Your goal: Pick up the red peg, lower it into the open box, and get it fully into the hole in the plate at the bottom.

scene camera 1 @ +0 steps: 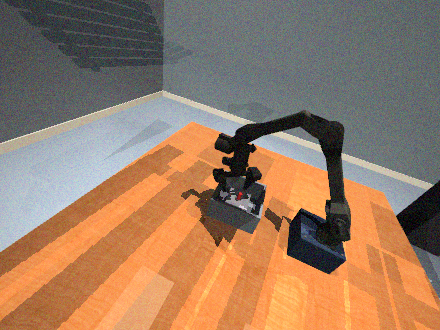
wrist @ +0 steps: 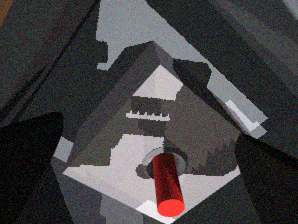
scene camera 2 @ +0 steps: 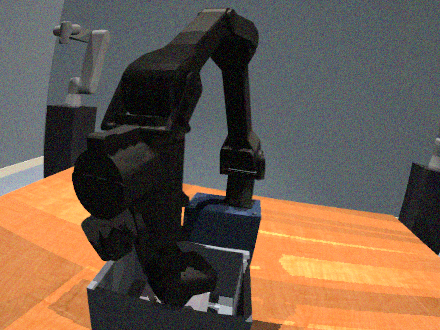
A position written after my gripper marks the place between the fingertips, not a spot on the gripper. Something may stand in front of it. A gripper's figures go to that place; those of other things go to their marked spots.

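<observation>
My gripper (wrist: 152, 132) is 11 cm from the lens. A grey plate (wrist: 157, 106) is 12 cm from the lens, and a red peg (wrist: 168, 191) is likewise 12 cm from the lens, while a box (wrist: 63, 63) is 17 cm from the lens. As for the marked spots on the peg and the box, they are 11 cm apart.
</observation>
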